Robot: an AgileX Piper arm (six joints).
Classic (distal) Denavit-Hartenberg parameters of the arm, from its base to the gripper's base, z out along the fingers. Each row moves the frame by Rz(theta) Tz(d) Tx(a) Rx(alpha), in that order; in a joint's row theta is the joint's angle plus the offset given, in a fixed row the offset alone. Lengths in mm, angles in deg.
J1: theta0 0  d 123  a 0  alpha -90
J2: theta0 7.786  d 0  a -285.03  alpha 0
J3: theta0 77.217  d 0  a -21.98  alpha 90
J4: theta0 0  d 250.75  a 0  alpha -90
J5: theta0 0  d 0  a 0  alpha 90
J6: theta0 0  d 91  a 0  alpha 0
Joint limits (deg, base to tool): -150..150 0..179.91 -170..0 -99.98..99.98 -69.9..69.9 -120..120
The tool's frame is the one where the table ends.
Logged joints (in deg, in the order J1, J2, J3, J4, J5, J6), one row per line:
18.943, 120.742, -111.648, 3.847, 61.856, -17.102
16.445, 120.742, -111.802, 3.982, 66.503, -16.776
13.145, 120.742, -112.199, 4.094, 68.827, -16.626
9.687, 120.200, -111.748, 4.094, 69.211, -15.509
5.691, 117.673, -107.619, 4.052, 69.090, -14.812
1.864, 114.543, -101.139, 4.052, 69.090, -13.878
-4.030, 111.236, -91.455, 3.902, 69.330, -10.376
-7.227, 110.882, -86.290, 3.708, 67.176, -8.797
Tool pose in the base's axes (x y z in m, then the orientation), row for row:
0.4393, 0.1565, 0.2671, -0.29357, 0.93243, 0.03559, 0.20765
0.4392, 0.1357, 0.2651, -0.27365, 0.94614, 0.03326, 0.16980
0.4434, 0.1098, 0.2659, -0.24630, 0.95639, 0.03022, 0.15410
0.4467, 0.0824, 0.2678, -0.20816, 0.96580, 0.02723, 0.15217
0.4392, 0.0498, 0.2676, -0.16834, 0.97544, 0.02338, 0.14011
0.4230, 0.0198, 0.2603, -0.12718, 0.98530, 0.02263, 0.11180
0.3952, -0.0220, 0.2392, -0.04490, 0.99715, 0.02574, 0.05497
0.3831, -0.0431, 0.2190, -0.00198, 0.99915, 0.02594, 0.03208
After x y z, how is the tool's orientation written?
As a quaternion, x y z w.
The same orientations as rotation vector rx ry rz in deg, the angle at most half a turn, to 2 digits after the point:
-46.83, 148.73, 5.68
-44.55, 154.04, 5.42
-40.45, 157.07, 4.96
-34.22, 158.79, 4.48
-27.86, 161.46, 3.87
-21.39, 165.74, 3.81
-7.81, 173.46, 4.48
-0.35, 176.26, 4.58

